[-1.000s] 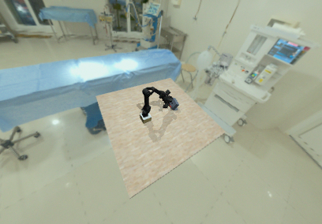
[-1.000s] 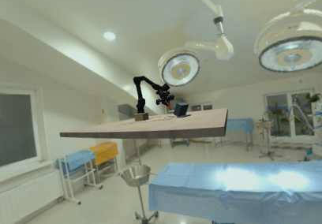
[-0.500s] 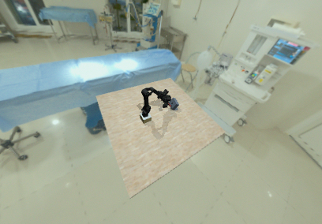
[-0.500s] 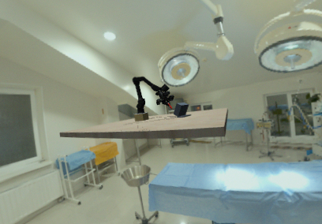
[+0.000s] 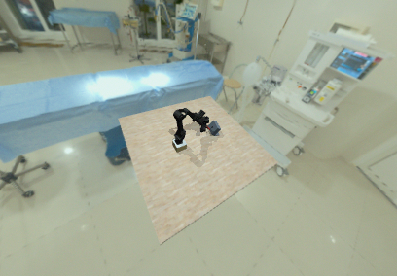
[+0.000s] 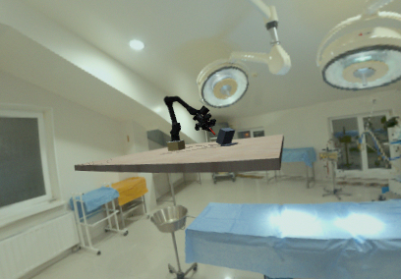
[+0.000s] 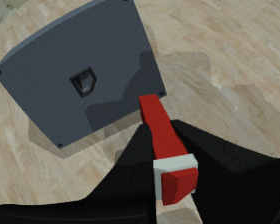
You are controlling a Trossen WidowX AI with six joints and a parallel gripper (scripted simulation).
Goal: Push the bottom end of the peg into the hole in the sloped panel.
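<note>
My gripper tip is now 110 mm short of the dark sloped panel, 50 mm above it and 10 mm to the right of it. Also, from my gripper tip: red square peg: 10 mm to the left, 10 mm behind, 10 mm above.
</note>
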